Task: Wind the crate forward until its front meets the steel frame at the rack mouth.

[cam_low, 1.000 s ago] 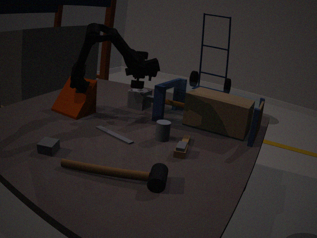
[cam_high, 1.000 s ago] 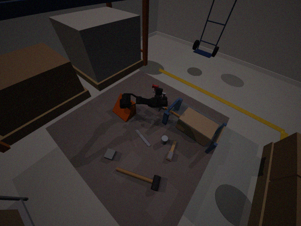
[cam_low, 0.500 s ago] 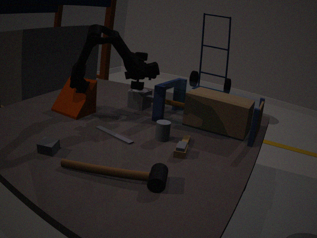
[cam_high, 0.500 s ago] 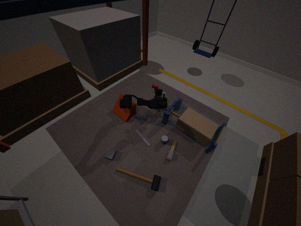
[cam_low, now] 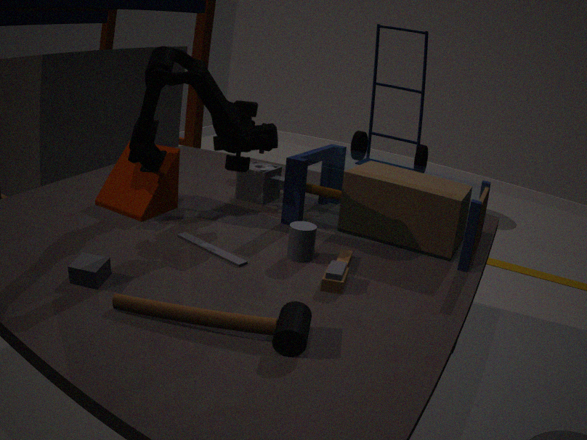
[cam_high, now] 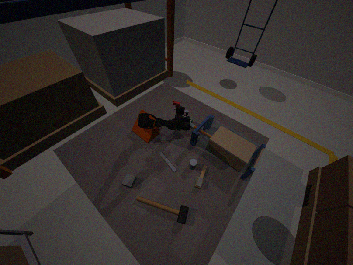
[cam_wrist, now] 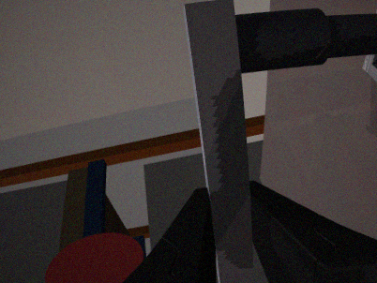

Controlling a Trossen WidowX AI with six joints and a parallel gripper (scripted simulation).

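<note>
Now: gripper tip 5 cm past the red knob, 4 cm below it and 2 cm to the left of it. Also, from my gripper tip: flat grey bar: 38 cm to the right, 18 cm below, 12 cm ahead; grey winch: 15 cm below, 3 cm ahead; small wooden tool: 39 cm ahead, 34 cm to the right, 16 cm below.
</note>
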